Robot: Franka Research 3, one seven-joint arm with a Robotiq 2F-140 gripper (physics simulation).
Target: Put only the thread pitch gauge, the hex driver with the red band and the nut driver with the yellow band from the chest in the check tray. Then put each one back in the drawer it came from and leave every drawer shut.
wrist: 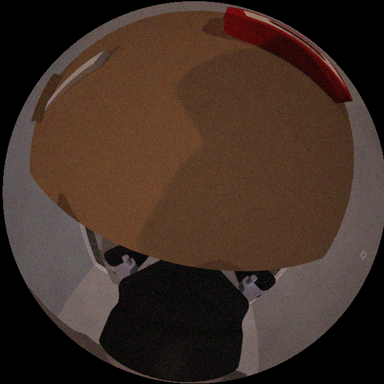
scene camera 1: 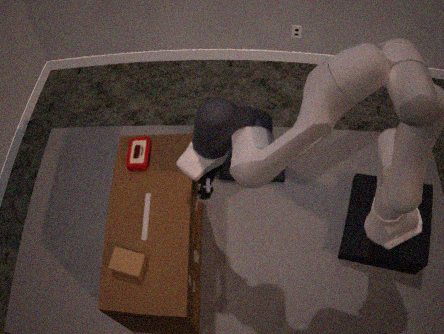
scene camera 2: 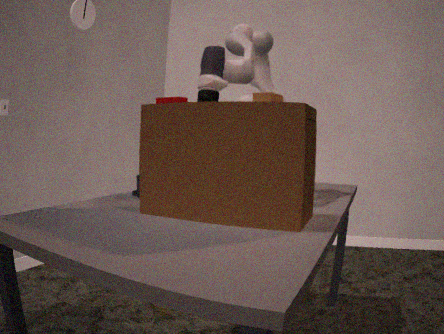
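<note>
The brown chest stands on the grey table. Its drawer fronts face the arm, and small pale handles show along that face. I see no drawer pulled out. My gripper points down right at the chest's front face, just below its top edge near the far end. Its fingers are drawn together with nothing between them. In the wrist view the fingertips are hidden under the chest's top edge. The gauge and the two drivers are not in view. A dark tray lies mostly hidden under the arm.
On the chest top lie a red-framed device, a white strip and a small cardboard box. The arm's base stands on a black plate at the right.
</note>
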